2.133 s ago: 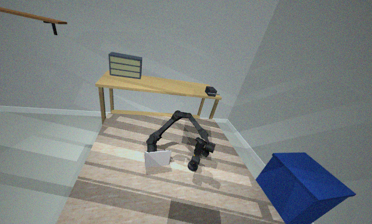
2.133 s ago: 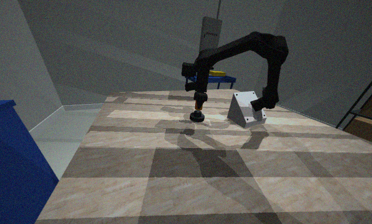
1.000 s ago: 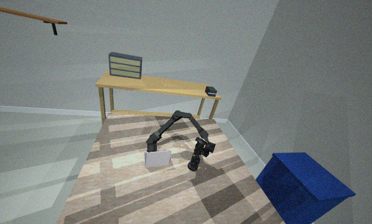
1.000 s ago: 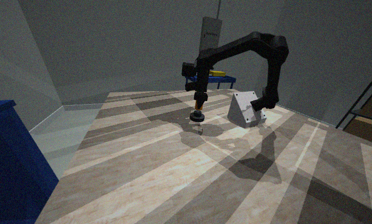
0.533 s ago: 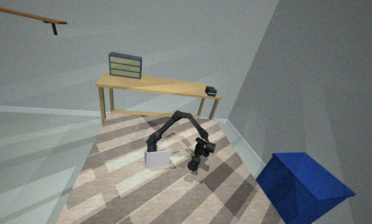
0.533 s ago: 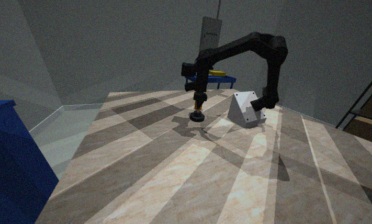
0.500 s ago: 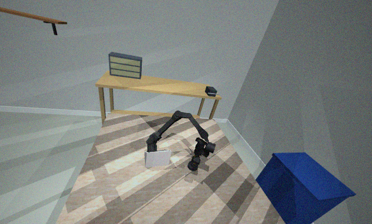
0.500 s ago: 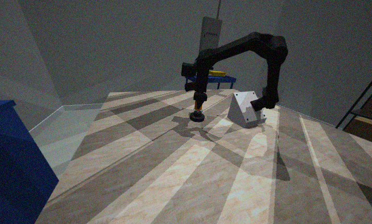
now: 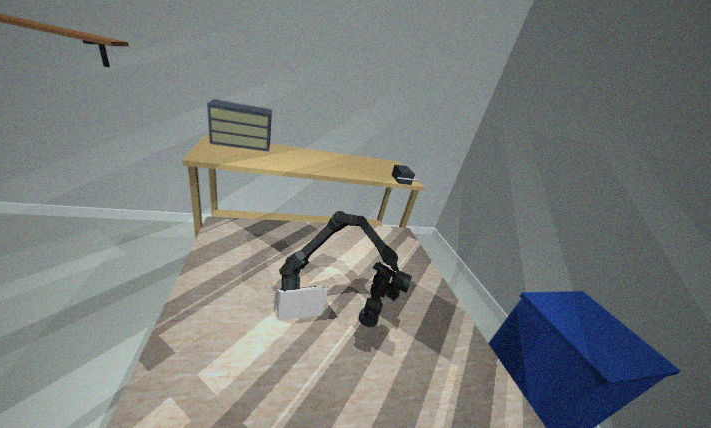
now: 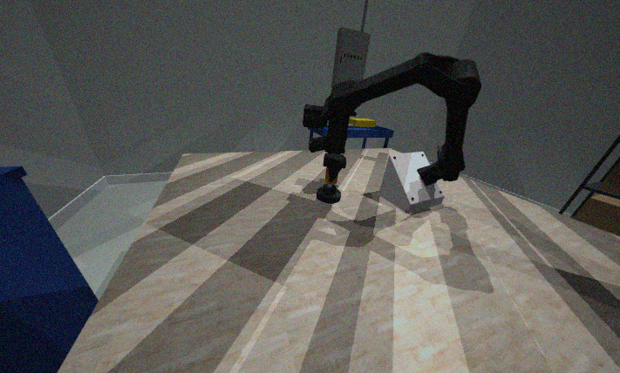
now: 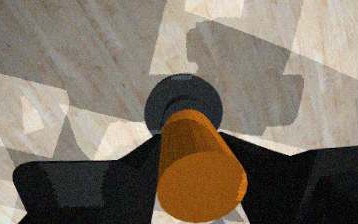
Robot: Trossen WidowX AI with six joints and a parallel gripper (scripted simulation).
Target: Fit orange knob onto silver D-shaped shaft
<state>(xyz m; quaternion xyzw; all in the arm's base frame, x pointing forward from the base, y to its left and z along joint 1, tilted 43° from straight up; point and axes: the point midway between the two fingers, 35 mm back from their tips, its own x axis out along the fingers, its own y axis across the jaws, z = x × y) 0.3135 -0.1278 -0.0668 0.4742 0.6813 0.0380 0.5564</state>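
My gripper tip is 30 mm below the orange knob. Also, from my gripper tip: pedestal (40 mm below).
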